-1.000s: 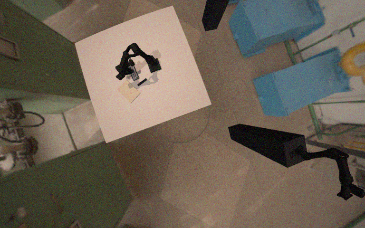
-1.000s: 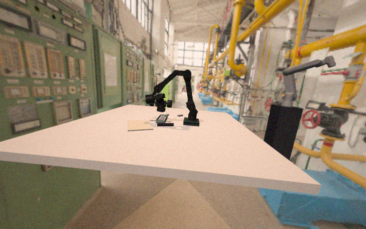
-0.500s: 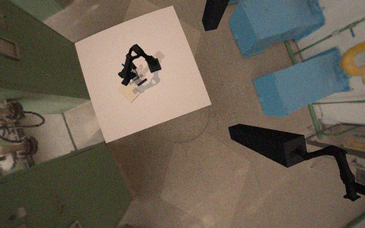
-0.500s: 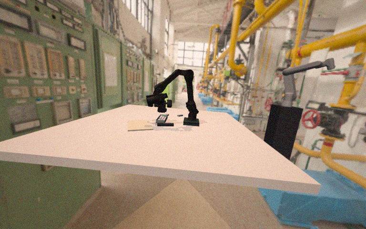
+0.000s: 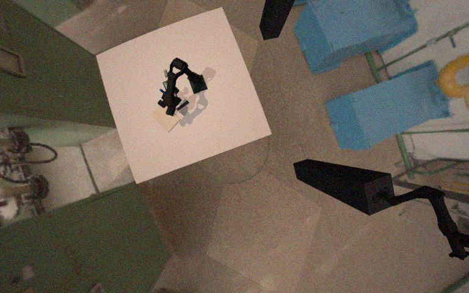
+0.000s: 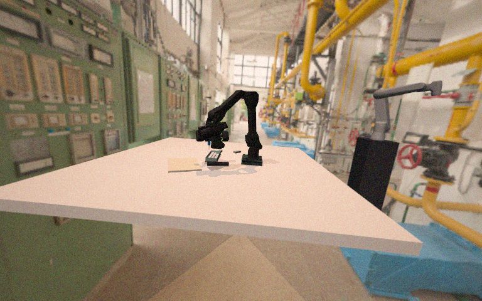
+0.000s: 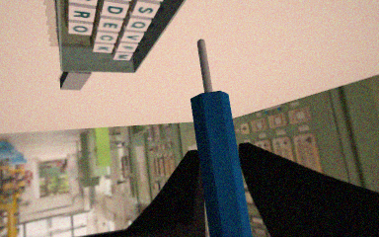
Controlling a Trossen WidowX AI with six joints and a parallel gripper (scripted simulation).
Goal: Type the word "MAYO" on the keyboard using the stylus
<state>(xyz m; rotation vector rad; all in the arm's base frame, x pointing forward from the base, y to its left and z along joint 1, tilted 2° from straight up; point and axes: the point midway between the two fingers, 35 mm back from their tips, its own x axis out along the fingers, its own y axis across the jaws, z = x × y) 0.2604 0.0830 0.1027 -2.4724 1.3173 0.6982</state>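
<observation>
The small black bar is 110 mm below my gripper tip, 100 mm to the left of it and 90 mm behind it. From my gripper tip the other things lie so: blue stylus (10 mm below); small grey block (230 mm to the right, 110 mm below, 10 mm behind); tan pad (160 mm to the left, 120 mm below, 90 mm ahead).
</observation>
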